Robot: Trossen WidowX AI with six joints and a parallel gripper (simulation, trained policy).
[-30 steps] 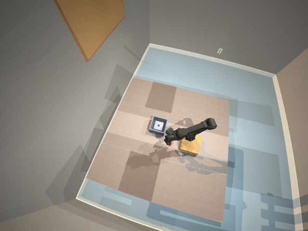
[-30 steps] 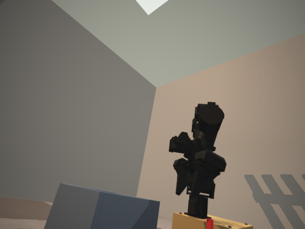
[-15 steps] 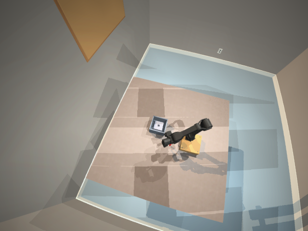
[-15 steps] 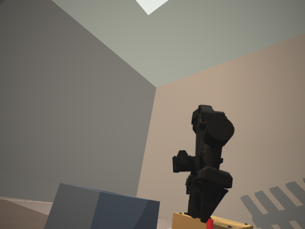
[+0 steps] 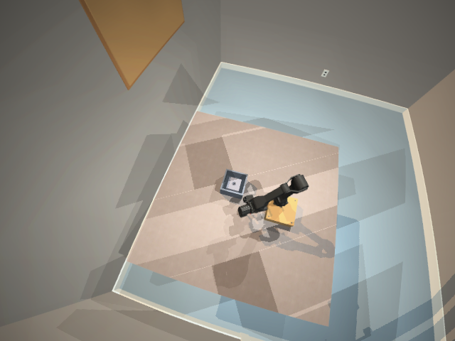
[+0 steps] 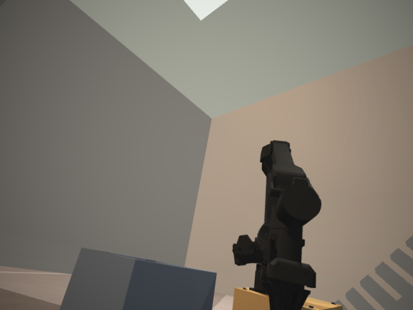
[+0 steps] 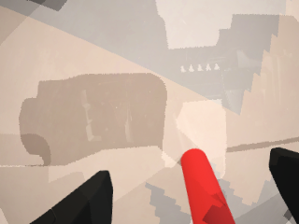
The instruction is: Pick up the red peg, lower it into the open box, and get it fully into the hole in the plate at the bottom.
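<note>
Right now the pale plate is 18 cm ahead of my gripper tip, 13 cm to the right of it and 2 cm above it. Round my gripper tip: red peg 1 cm behind, 1 cm above; then grey box 18 cm ahead, 13 cm to the right.
</note>
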